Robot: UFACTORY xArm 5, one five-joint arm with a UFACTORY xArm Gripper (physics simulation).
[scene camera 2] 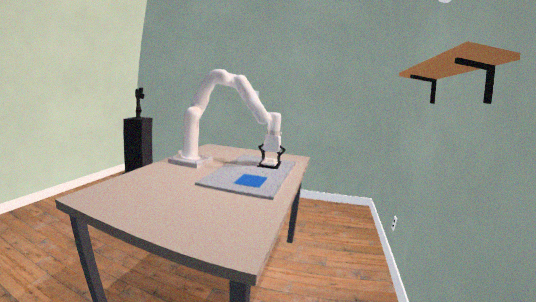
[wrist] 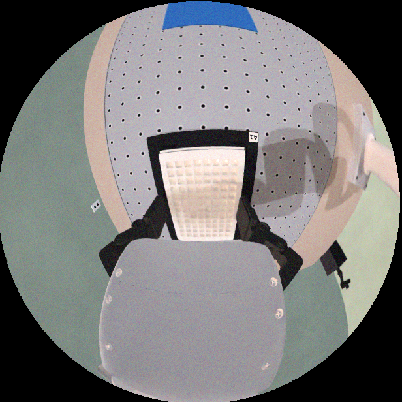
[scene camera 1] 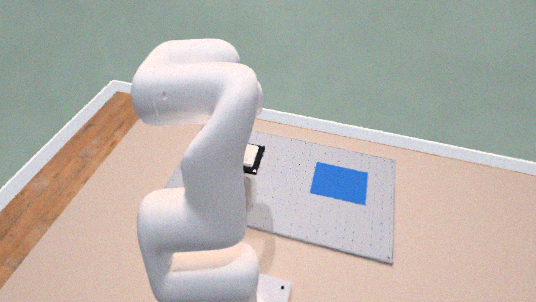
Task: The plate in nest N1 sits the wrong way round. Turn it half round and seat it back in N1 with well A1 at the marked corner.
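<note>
The white well plate [scene camera 1: 251, 155] [scene camera 2: 270, 162] [wrist: 204, 192] sits in the black nest [scene camera 1: 260, 159] [wrist: 200, 138]. The nest's A1 label [wrist: 253, 137] is at its upper right corner in the wrist view. The well marks on the plate are too blurred to tell well A1. My gripper [scene camera 2: 270, 159] [wrist: 200, 205] is open, with one finger at each long side of the plate and the plate between them, not gripped. In scene camera 1 the arm hides the gripper and part of the nest.
The nest stands on a grey perforated board [scene camera 1: 300, 220] [scene camera 2: 215, 182] [wrist: 190, 60] on the table [scene camera 2: 165, 215]. A blue rectangle [scene camera 1: 340, 183] [scene camera 2: 251, 180] [wrist: 209, 15] lies on the board. The arm's base [scene camera 2: 190, 160] stands beside the board.
</note>
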